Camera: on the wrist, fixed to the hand. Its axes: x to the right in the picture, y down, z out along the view.
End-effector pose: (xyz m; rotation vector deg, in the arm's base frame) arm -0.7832 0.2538 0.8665 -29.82 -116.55 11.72
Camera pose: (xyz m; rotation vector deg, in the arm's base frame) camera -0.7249 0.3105 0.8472 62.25 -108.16 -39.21
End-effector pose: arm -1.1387 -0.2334 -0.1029 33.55 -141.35 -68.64
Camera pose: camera -1.1249 -0.2092 -0.0241 -122.16 79.00 66.66
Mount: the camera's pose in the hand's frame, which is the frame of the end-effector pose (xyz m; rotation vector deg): -0.0147 0.0736 -0.0368 1.37 0.02 -87.87
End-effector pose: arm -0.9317 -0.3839 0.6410 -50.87 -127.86 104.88
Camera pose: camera -0.8768 -0.3528 0.5862 42.32 -102.38 56.43
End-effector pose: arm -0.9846 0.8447 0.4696 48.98 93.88 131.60
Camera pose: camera -0.9806 0.7811 0.5237 -23.21 80.48 64.36
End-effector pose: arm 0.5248 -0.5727 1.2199 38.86 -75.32 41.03
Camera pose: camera 0.4874 -0.4998 1.2033 80.31 -26.53 -30.06
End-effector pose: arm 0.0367 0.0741 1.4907 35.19 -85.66 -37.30
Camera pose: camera 0.0749 0.1346 1.5340 101.79 -44.73 -100.04
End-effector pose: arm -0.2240 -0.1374 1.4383 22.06 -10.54 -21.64
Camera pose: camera -0.2046 -0.0563 1.4326 28.38 8.72 -107.92
